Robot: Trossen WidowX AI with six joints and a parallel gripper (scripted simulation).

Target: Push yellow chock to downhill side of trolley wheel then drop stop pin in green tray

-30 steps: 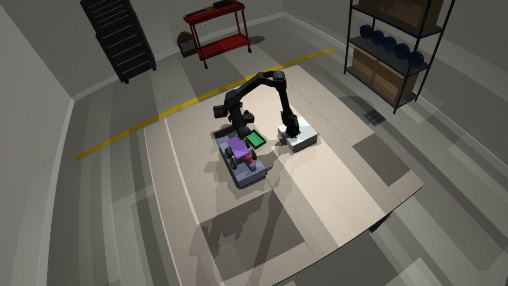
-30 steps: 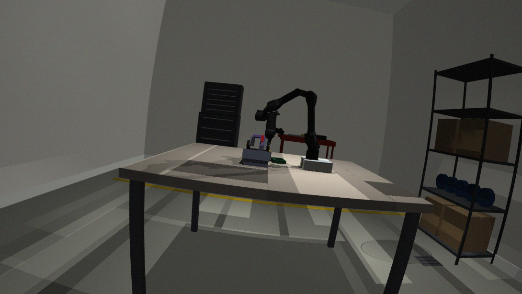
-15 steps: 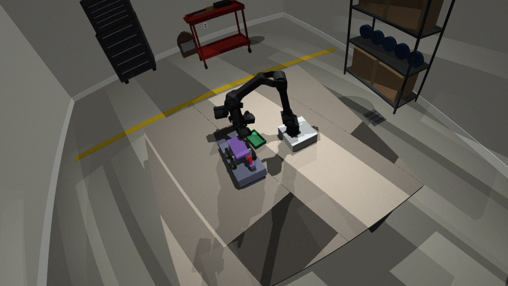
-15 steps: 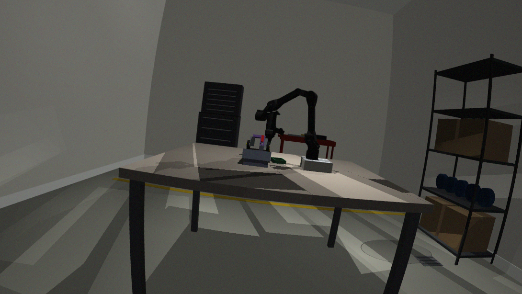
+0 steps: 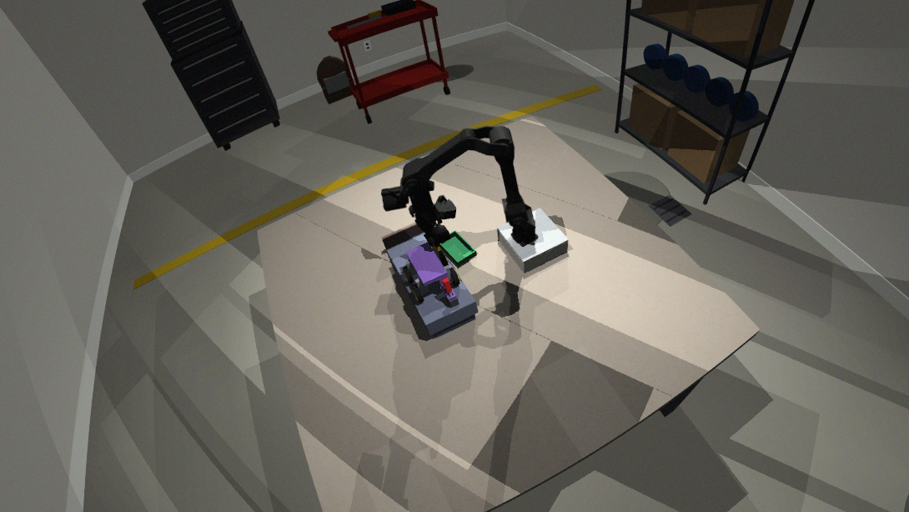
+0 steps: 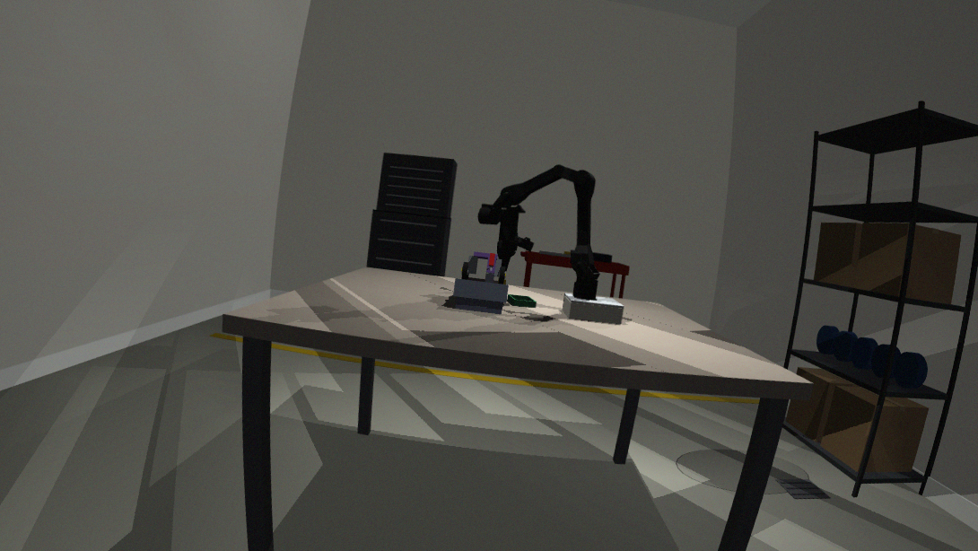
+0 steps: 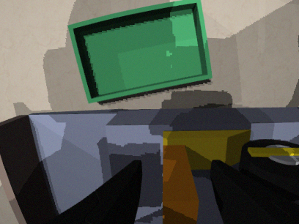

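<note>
Now: gripper tip 10 mm short of the yellow chock, 20 mm to the right of it and 10 mm above it. Also, from my gripper tip: raised lip (50 mm ahead, 160 mm to the right, 70 mm below); purple trolley (70 mm ahead, 110 mm to the left, 20 mm above); green tray (70 mm behind, 10 mm to the right, 100 mm below).
</note>
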